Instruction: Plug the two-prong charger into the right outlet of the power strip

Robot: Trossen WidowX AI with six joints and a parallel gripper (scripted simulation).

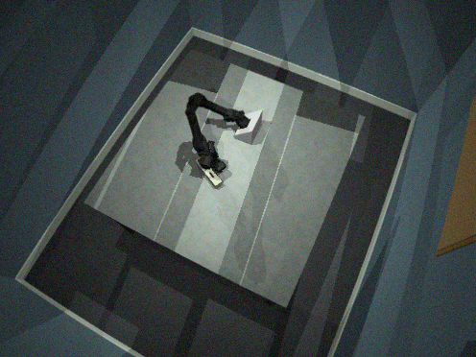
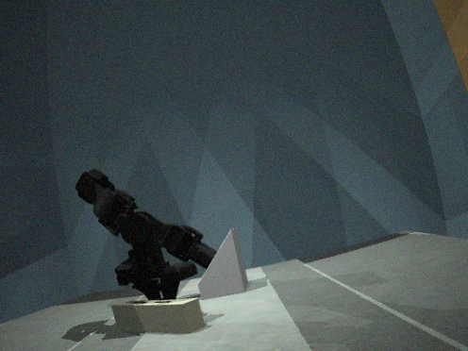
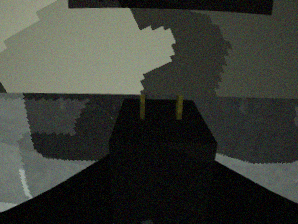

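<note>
My gripper tip is 20 mm short of the black two-prong charger, 10 mm to the left of it and 10 mm below it.
</note>
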